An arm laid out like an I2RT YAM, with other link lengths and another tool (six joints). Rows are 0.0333 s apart.
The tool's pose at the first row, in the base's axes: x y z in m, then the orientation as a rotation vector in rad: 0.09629, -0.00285, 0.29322, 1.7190, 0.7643, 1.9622
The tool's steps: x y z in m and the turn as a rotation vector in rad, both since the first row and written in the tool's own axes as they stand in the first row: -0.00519, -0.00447, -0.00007, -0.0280, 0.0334, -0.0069; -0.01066, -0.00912, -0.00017, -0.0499, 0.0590, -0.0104; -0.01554, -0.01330, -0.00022, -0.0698, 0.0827, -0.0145; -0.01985, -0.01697, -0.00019, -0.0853, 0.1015, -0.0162; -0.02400, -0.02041, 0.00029, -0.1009, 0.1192, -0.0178; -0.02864, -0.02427, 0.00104, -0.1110, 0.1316, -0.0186; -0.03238, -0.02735, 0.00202, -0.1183, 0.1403, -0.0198; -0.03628, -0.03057, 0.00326, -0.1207, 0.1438, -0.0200; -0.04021, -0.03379, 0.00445, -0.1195, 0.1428, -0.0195; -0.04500, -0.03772, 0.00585, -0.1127, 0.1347, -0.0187; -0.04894, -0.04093, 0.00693, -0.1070, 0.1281, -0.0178; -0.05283, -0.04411, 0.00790, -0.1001, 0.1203, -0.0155; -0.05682, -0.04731, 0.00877, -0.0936, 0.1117, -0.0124
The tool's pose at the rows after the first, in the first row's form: 0.09679, -0.00276, 0.28639, 1.6693, 0.7498, 1.9923; 0.09730, -0.00272, 0.27923, 1.6319, 0.7367, 2.0158; 0.09778, -0.00265, 0.27282, 1.5967, 0.7255, 2.0365; 0.09829, -0.00260, 0.26718, 1.5699, 0.7158, 2.0536; 0.09922, -0.00256, 0.26185, 1.5439, 0.7054, 2.0694; 0.10048, -0.00248, 0.25590, 1.5263, 0.6989, 2.0805; 0.10187, -0.00239, 0.25116, 1.5134, 0.6944, 2.0877; 0.10353, -0.00227, 0.24622, 1.5087, 0.6930, 2.0908; 0.10514, -0.00217, 0.24126, 1.5106, 0.6937, 2.0903; 0.10706, -0.00205, 0.23521, 1.5225, 0.6980, 2.0833; 0.10857, -0.00197, 0.23024, 1.5323, 0.7016, 2.0777; 0.10996, -0.00191, 0.22531, 1.5449, 0.7050, 2.0720; 0.11127, -0.00190, 0.22029, 1.5585, 0.7072, 2.0659
